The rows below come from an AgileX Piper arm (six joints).
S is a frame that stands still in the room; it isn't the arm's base.
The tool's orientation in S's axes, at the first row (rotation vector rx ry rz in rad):
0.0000 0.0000 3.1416
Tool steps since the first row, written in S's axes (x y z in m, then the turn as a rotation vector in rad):
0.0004 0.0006 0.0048 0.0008 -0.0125 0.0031
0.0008 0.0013 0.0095 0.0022 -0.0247 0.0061
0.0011 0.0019 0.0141 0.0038 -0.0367 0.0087
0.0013 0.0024 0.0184 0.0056 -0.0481 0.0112
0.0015 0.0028 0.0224 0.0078 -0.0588 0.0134
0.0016 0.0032 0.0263 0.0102 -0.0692 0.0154
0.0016 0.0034 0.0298 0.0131 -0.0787 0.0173
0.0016 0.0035 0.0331 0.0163 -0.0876 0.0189
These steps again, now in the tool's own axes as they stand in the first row. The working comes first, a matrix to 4 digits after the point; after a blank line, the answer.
The tool's axes in the first row as the columns of a matrix, in S's axes (used below as rounded here):
-1.0000 0.0000 0.0000
0.0000 -1.0000 0.0000
0.0000 0.0000 1.0000

-0.0004 -0.0006 0.0048 -0.0008 0.0125 0.0031
-0.0008 -0.0013 0.0095 -0.0022 0.0247 0.0061
-0.0011 -0.0019 0.0141 -0.0038 0.0367 0.0087
-0.0013 -0.0024 0.0184 -0.0056 0.0481 0.0112
-0.0015 -0.0028 0.0224 -0.0078 0.0588 0.0134
-0.0016 -0.0032 0.0263 -0.0102 0.0692 0.0154
-0.0016 -0.0034 0.0298 -0.0131 0.0787 0.0173
-0.0016 -0.0035 0.0331 -0.0163 0.0876 0.0189

